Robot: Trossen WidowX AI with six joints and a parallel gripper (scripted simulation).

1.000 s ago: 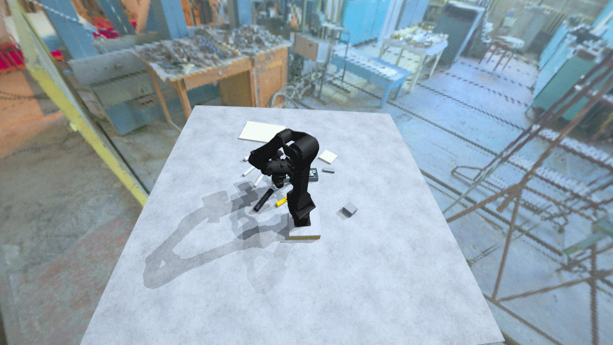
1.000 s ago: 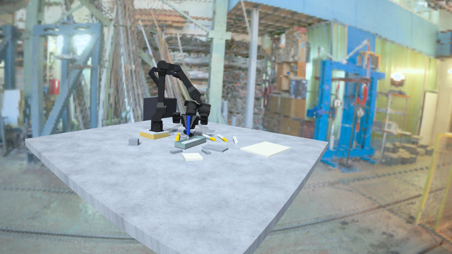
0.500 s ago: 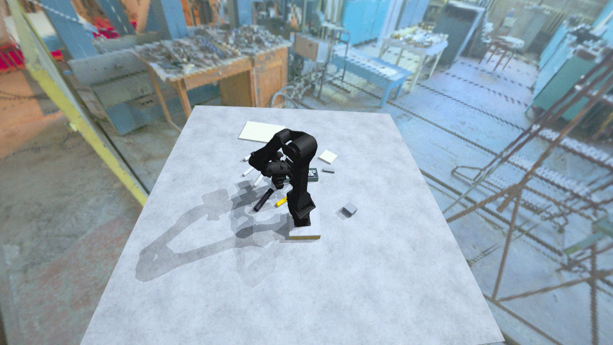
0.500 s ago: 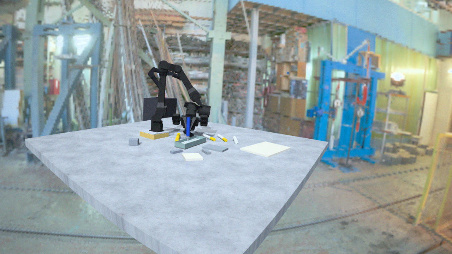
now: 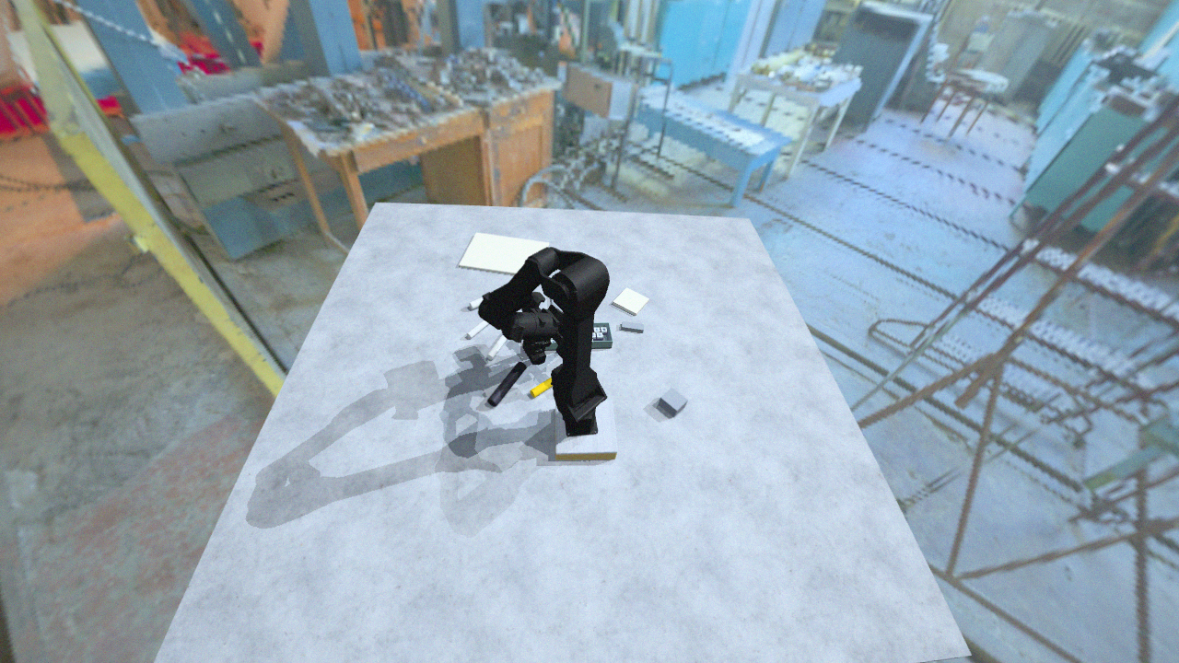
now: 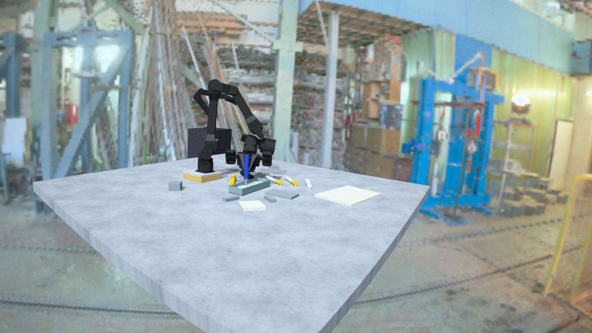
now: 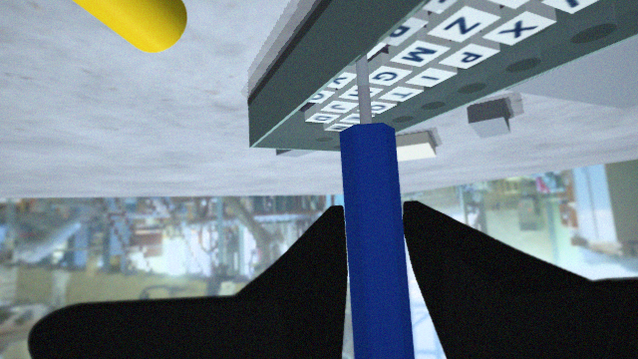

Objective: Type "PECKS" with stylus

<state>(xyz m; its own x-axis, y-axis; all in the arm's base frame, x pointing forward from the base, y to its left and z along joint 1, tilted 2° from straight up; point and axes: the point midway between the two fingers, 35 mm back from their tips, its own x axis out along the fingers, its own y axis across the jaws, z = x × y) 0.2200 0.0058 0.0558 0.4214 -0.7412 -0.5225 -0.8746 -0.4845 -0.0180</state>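
Now: the yellow marker 10 cm behind my gripper tip, 6 cm below it and 5 cm to the left of it. From my gripper tip the other things lie so: grey slab: 15 cm ahead, 6 cm below, 1 cm to the left; grey stylus tip: 5 cm below; blue stylus: 1 cm below.
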